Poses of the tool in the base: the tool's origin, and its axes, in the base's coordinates. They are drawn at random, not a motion.
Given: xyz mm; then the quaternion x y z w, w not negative.
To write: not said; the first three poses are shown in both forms.
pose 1, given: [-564.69 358.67 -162.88 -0.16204 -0.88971 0.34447 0.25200]
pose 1, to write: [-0.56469 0.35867 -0.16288 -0.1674 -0.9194 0.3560 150.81]
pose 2, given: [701.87 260.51 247.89 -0.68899 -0.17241 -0.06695 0.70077]
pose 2, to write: [0.70187 0.26051 0.24789 -0.9658 -0.2417 -0.0938 91.02]
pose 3, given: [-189.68 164.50 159.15 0.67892 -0.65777 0.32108 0.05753]
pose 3, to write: [-0.18968 0.16450 0.15915 0.6800 -0.6589 0.3216 173.40]
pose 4, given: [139.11 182.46 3.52 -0.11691 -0.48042 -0.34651 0.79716]
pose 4, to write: [0.13911 0.18246 0.00352 -0.1936 -0.7957 -0.5739 74.28]
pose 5, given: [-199.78 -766.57 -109.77 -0.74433 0.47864 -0.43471 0.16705]
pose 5, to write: [-0.19978 -0.76657 -0.10977 -0.7549 0.4855 -0.4409 160.77]
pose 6, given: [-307.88 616.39 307.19 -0.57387 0.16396 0.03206 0.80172]
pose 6, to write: [-0.30788 0.61639 0.30719 -0.9601 0.2743 0.0536 73.41]
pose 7, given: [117.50 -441.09 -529.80 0.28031 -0.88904 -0.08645 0.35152]
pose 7, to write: [0.11750 -0.44109 -0.52980 0.2994 -0.9496 -0.0923 138.84]
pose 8, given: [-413.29 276.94 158.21 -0.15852 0.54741 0.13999 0.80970]
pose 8, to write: [-0.41329 0.27694 0.15821 -0.2701 0.9328 0.2385 71.87]
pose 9, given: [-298.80 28.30 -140.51 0.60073 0.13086 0.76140 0.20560]
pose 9, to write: [-0.29880 0.02830 -0.14051 0.6138 0.1337 0.7780 156.27]
